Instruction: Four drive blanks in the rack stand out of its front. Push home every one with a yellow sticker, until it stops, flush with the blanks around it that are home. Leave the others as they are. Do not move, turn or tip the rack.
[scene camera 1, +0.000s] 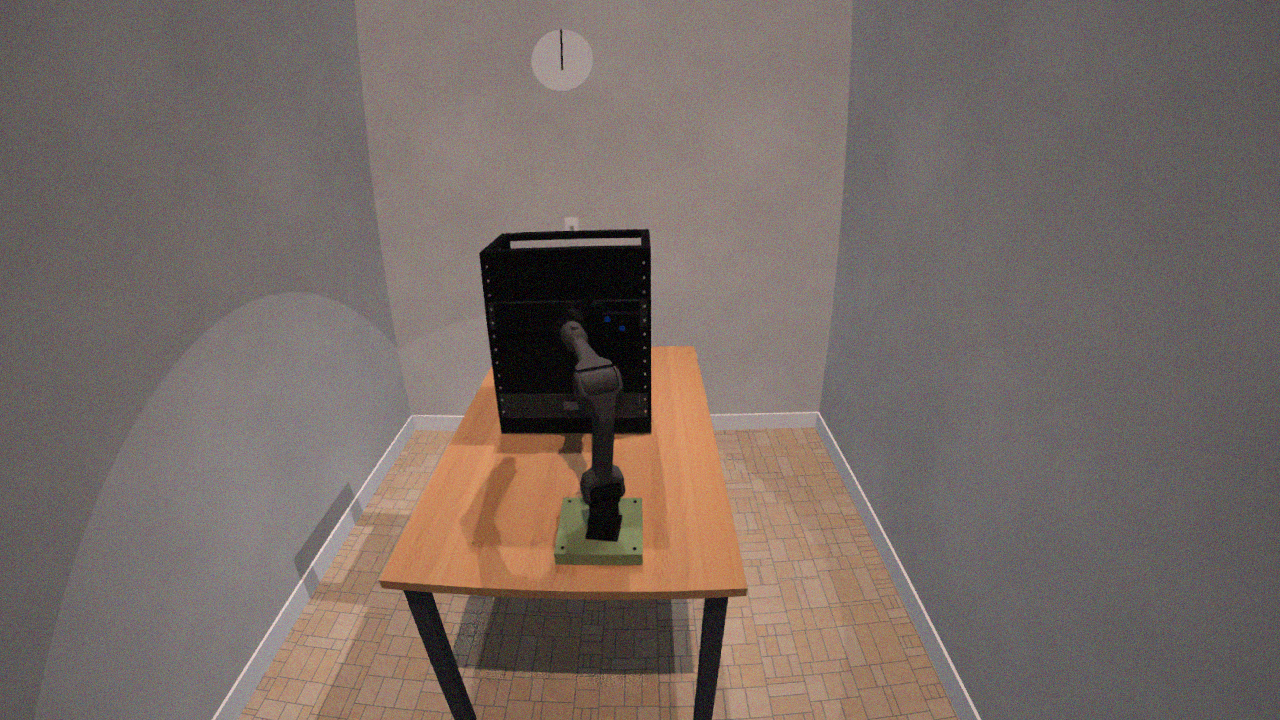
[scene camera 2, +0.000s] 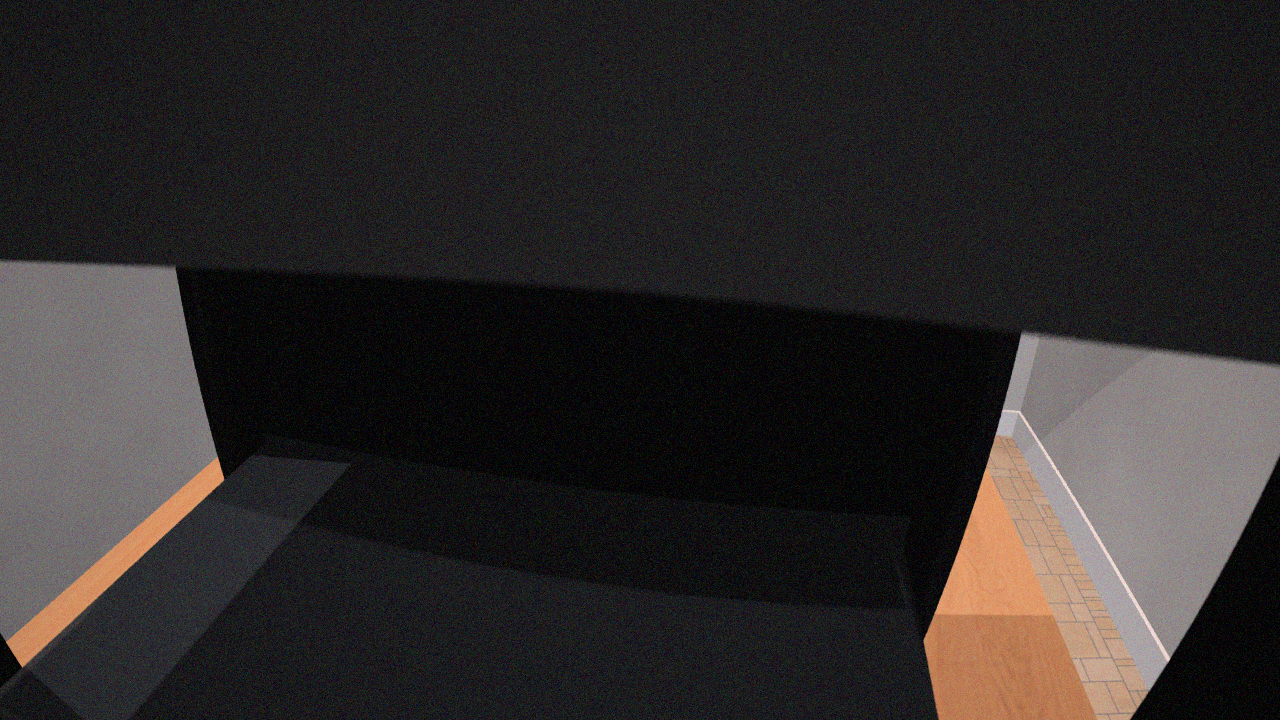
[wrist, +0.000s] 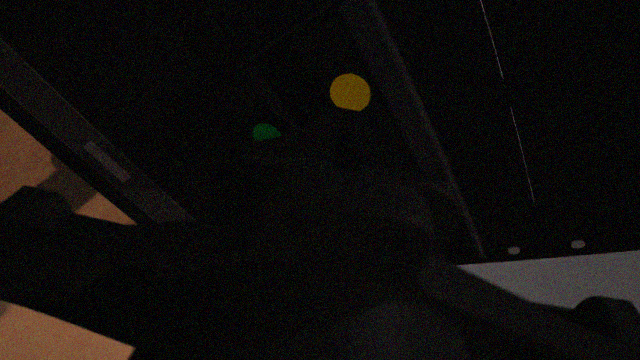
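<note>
The black rack (scene camera 1: 563, 273) stands upright on the table, facing the arm. My gripper (scene camera 1: 573, 315) is at the rack's front, left of two blue stickers (scene camera 1: 606, 318) (scene camera 1: 622, 327). It is dark against the black blanks, and its fingers cannot be made out. In the wrist view a yellow sticker (wrist: 350, 92) shows above the dark gripper shape, its lower edge slightly cut off. A green sticker (wrist: 265, 132) lies lower left of it, partly covered. No yellow sticker shows in scene camera 1. How far each blank stands out is too dark to tell.
The wooden table (scene camera 1: 689, 501) carries the arm's green base plate (scene camera 1: 572, 537) near its front edge. A grey strip with a light label (wrist: 107, 161) runs along the rack's lower front. Dark panels (scene camera 2: 626, 134) cover most of scene camera 2 and hide the rack's front there.
</note>
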